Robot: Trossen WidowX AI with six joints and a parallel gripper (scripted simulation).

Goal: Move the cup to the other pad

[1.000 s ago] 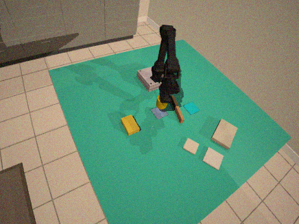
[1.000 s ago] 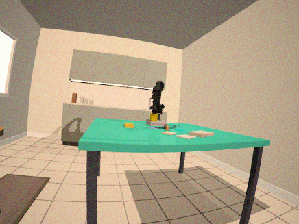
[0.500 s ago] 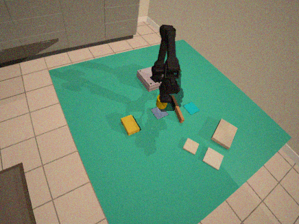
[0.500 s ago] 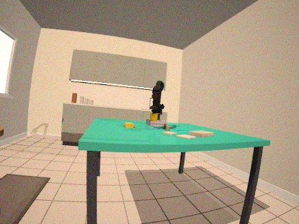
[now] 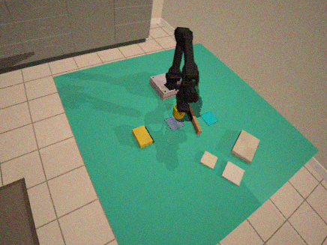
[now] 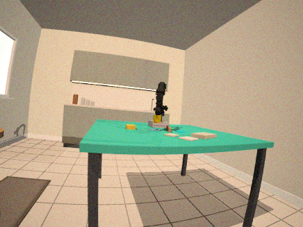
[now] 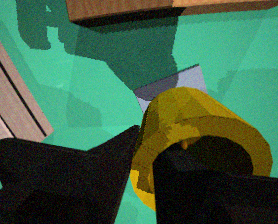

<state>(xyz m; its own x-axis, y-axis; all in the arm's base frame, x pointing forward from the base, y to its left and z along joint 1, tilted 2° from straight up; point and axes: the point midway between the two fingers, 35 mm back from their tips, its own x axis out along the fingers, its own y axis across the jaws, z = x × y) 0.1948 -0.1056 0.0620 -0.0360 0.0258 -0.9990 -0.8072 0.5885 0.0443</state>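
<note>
My gripper tip is 190 mm to the right of the cyan pad, 120 mm short of it and 100 mm above it. The rest, counted from my gripper tip: wooden bar 90 mm below, 80 mm to the left, 70 mm ahead; yellow cup 20 mm to the right, 20 mm ahead; pale blue pad 100 mm below, 30 mm to the right, 20 mm ahead.
</note>
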